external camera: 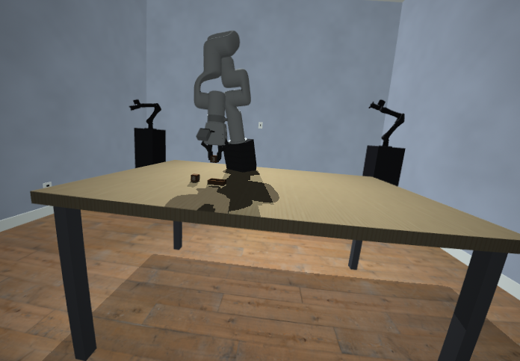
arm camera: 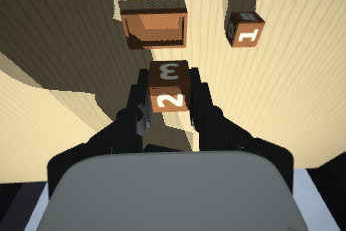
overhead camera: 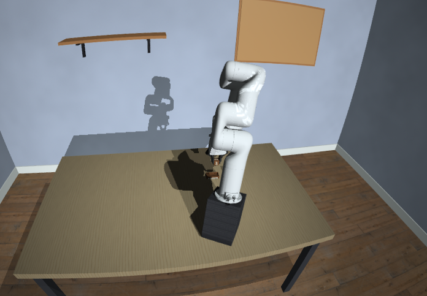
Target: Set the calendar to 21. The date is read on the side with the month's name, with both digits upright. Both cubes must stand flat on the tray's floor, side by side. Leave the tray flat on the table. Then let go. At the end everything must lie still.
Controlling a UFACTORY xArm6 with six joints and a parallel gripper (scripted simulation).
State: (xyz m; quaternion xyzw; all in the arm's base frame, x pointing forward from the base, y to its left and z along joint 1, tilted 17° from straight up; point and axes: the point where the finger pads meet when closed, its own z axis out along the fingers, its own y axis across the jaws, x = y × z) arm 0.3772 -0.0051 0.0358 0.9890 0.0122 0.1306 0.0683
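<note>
The brown wooden tray lies 120 mm below my hand and 20 mm to the left of it.
</note>
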